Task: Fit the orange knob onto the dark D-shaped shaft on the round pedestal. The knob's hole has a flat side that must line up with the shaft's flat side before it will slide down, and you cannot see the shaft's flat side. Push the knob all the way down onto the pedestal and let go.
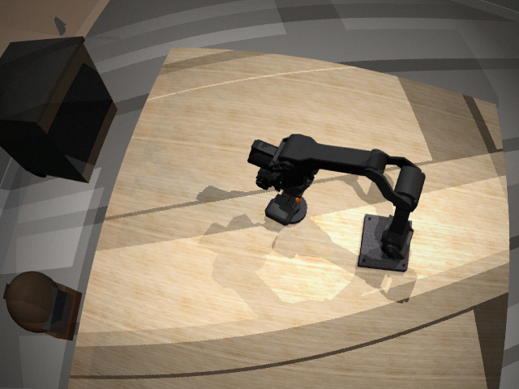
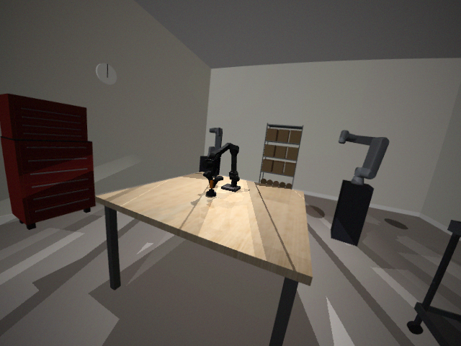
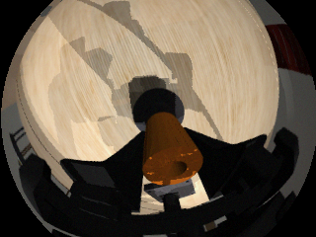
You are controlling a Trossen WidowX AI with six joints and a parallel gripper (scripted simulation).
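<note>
My gripper tip is now 20 mm below the orange knob. The rest, counted from my gripper tip: dark round pedestal (40 mm below).
</note>
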